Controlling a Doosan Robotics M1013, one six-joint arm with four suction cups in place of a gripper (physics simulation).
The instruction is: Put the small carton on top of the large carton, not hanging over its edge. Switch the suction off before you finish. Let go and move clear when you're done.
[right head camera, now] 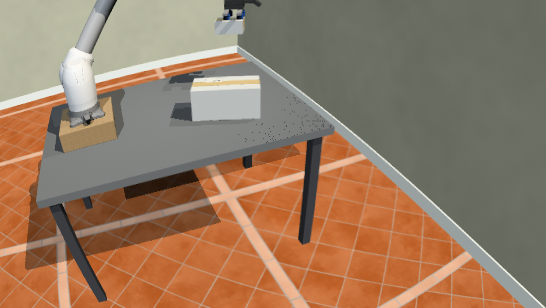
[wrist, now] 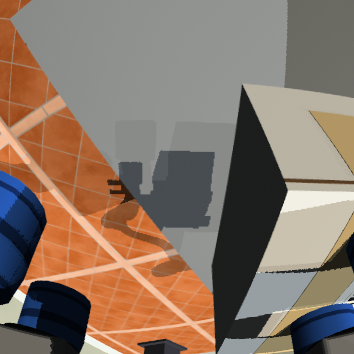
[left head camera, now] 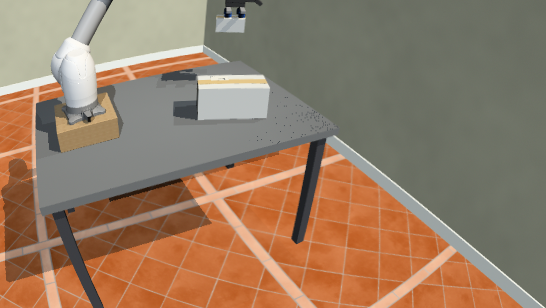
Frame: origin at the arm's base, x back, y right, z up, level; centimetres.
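Seen in the pictures: hand, tool point: (right head camera: 234, 18) (wrist: 190, 271); arm's base, link origin: (right head camera: 85, 114) (left head camera: 83, 111).
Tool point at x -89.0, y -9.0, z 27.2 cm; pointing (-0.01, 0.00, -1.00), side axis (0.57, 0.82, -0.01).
Offsets run from my tool point to a thing's top centre. Level surfaces: height alone.
The large carton @(dx +24.0, dy +33.7, dz -21.8 cm) (left head camera: 232, 102) (right head camera: 226, 104), white with tan tape along its top, stands upright on the right part of the table @(dz -36.7 cm) (left head camera: 150, 140) (right head camera: 150, 140). My gripper (left head camera: 235, 14) (right head camera: 234, 15) holds the small carton @(dx +5.4, dy +4.6, dz +1.2 cm) (left head camera: 230, 25) (right head camera: 229, 27) (wrist: 310, 235) on its suction cups, high above the table. In both head views the small carton shows well above the large carton's top, with a wide gap. In the wrist view its dark side and taped top are at the right, beside the blue cups. The large carton cannot be made out there.
The robot's base stands on a brown block (left head camera: 89, 132) (right head camera: 89, 135) at the table's left. A dark grey wall (left head camera: 400, 75) (right head camera: 400, 75) rises beyond the table's right edge. Shadows fall on the table behind and left of the large carton.
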